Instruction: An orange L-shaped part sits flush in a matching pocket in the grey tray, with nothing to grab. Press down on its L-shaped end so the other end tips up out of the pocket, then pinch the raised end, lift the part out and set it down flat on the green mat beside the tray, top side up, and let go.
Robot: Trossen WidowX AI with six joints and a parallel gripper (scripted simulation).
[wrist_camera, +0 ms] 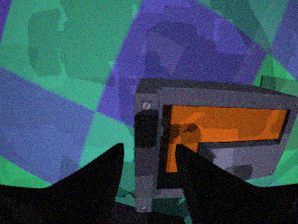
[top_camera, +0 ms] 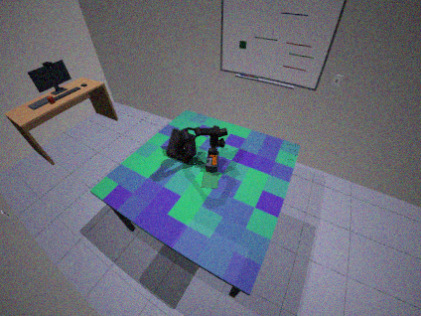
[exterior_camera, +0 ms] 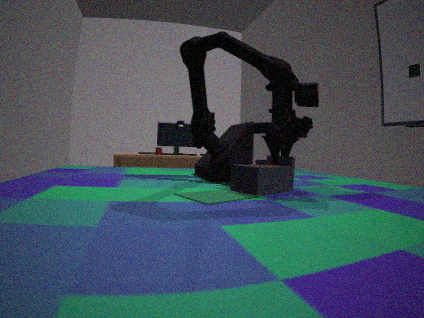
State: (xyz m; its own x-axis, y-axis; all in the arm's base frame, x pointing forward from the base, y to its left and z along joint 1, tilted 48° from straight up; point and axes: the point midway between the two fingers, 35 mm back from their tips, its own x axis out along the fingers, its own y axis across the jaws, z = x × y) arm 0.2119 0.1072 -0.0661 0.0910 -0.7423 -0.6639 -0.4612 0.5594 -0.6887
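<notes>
My gripper tip is now 50 mm to the left of the orange L-shaped part, 30 mm short of it and 20 mm above it. Round my gripper tip: green mat: 200 mm to the right, 100 mm ahead, 90 mm below.
</notes>
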